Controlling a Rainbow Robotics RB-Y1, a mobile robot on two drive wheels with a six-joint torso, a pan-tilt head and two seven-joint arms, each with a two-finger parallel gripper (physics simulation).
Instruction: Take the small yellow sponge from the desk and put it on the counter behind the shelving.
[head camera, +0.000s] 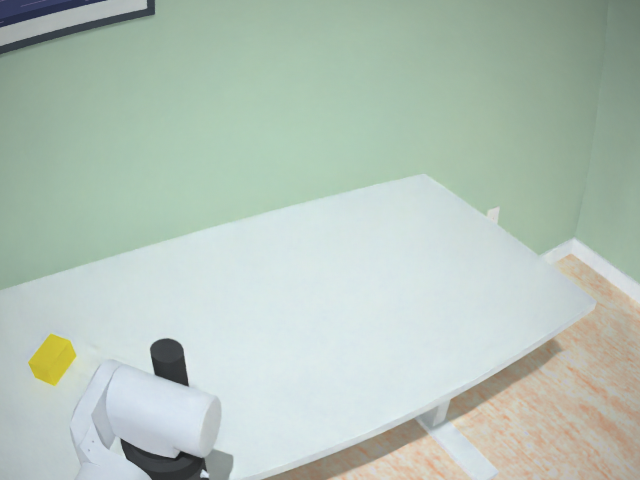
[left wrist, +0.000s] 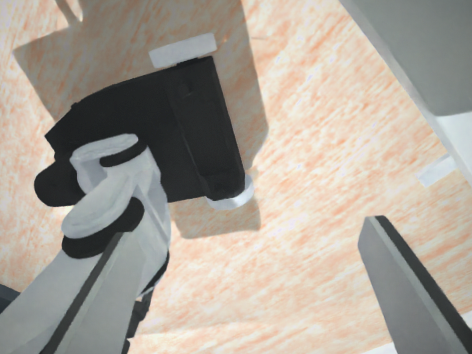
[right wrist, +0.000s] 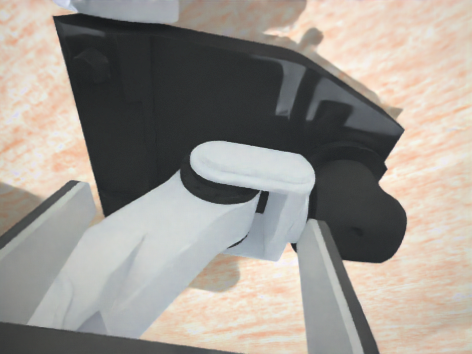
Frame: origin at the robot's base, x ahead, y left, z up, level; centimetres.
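Where they show: left gripper, between the fingertips: (left wrist: 246, 238); right gripper, between the fingertips: (right wrist: 200, 214).
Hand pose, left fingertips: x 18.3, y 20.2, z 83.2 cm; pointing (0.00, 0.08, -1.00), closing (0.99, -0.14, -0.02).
After its pixels a point has its place.
The yellow sponge (head camera: 52, 360) {x 50.5, y 59.2, z 76.6 cm} lies on the white desk (head camera: 320, 310) {x 81.3, y 8.1, z 72.1 cm} at the lower left in the head camera view, left of my left arm. My left gripper (left wrist: 246, 238) {x 18.3, y 20.3, z 83.2 cm} is open, its fingers wide apart with nothing between them; it points down past my own base toward the floor, and the edge of the desk shows at the upper right of the left wrist view. My right gripper (right wrist: 200, 214) {x -22.7, y -22.1, z 53.5 cm} is open and empty, pointing down toward my own base and torso. The counter and the shelving do not show in these views.
My left arm (head camera: 160, 408) {x 16.4, y 15.9, z 111.8 cm} overlaps the desk in the head camera picture. The green wall (head camera: 258, 129) {x 124.6, y 28.1, z 94.1 cm} stands behind the desk, with a framed picture (head camera: 77, 25) {x 95.8, y 65.1, z 134.2 cm} at the upper left. A desk foot (head camera: 465, 452) stands on the floor (head camera: 542, 413) {x 110.9, y -71.1, z 0.1 cm} at the lower right.
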